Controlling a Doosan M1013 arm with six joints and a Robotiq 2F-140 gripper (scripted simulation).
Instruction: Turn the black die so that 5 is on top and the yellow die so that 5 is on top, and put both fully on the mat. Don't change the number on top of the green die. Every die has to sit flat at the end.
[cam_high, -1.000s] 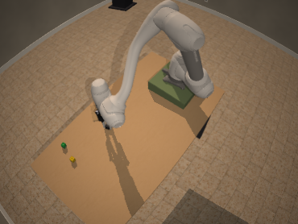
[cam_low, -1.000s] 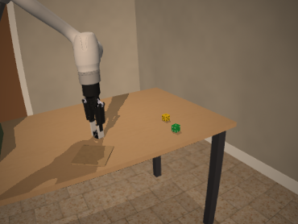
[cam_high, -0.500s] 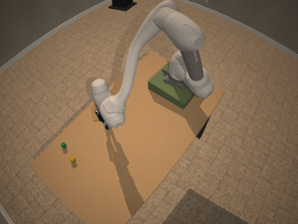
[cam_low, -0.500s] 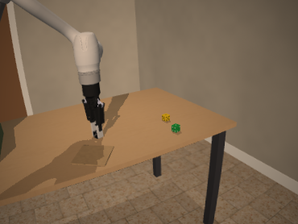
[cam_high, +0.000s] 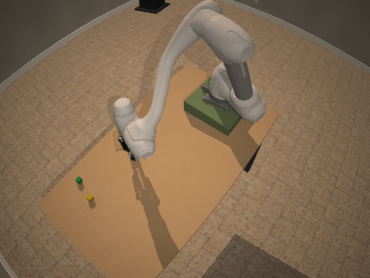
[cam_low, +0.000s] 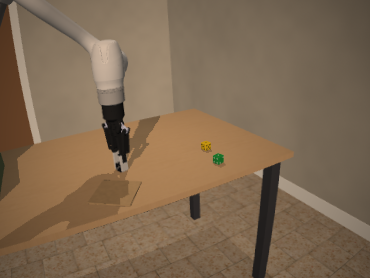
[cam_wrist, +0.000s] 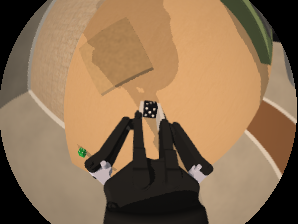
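Now: the mat 90 mm behind my hand, 130 mm to the right of it and 40 mm below it. Also, from my hand: black die 20 mm below; green die 290 mm ahead, 200 mm to the right, 20 mm below; yellow die 340 mm ahead, 80 mm to the right, 20 mm below.
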